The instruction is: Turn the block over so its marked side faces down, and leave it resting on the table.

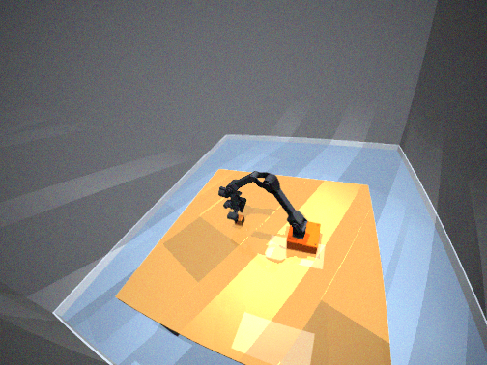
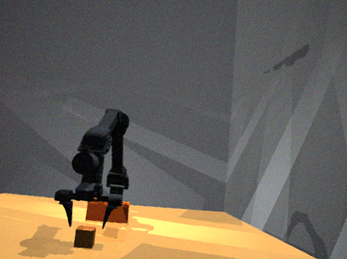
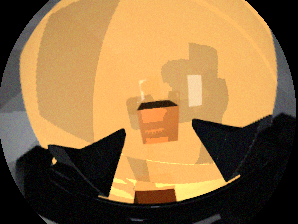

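The orange-brown block is 1 cm behind my gripper tip and 2 cm below it.
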